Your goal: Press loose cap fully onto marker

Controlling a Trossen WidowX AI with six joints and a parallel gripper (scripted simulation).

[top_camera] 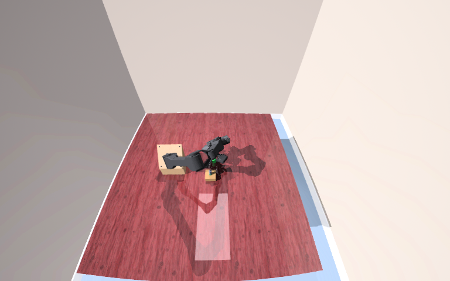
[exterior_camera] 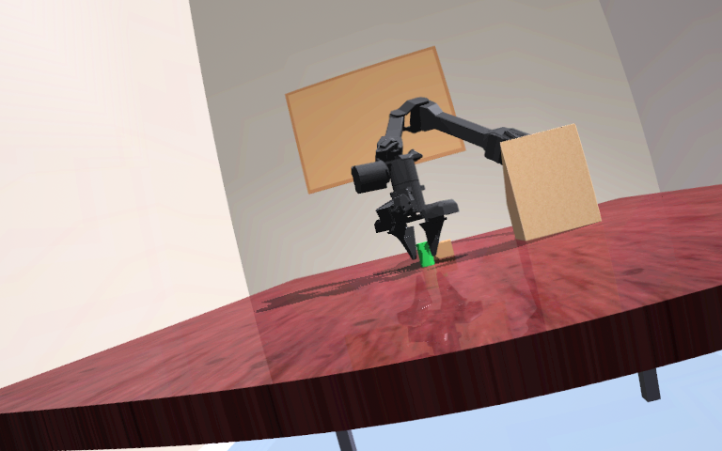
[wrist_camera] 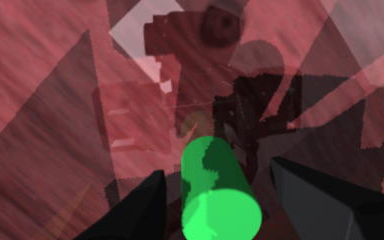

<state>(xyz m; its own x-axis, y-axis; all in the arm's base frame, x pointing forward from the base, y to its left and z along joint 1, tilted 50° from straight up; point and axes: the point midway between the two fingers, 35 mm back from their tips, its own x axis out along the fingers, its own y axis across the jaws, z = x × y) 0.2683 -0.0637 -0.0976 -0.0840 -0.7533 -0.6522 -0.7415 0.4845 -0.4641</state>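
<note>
My gripper tip is 12 cm to the left of the holder and 4 cm past it. The rest, counted from my gripper tip: green cap (1 cm above).
</note>
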